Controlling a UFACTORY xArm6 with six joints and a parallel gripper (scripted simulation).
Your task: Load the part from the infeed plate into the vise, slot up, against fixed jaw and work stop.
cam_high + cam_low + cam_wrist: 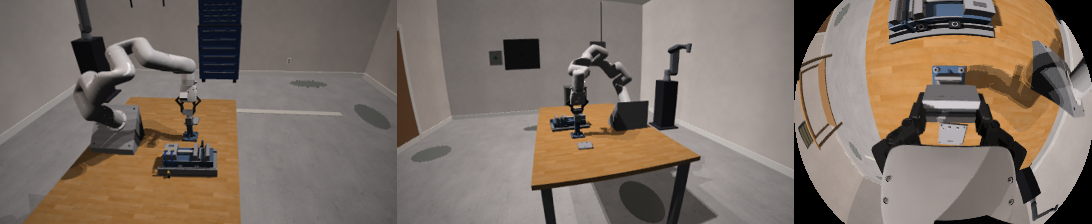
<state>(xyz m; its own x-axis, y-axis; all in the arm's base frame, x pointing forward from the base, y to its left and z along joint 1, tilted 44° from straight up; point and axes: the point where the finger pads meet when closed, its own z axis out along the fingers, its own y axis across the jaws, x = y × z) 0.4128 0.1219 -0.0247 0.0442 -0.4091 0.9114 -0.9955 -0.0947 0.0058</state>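
Now: the part right at my hand. Round my hand: air cylinder (5 cm behind, 24 cm to the right, 12 cm below); air cylinder rod (3 cm ahead, 23 cm to the right, 12 cm below).
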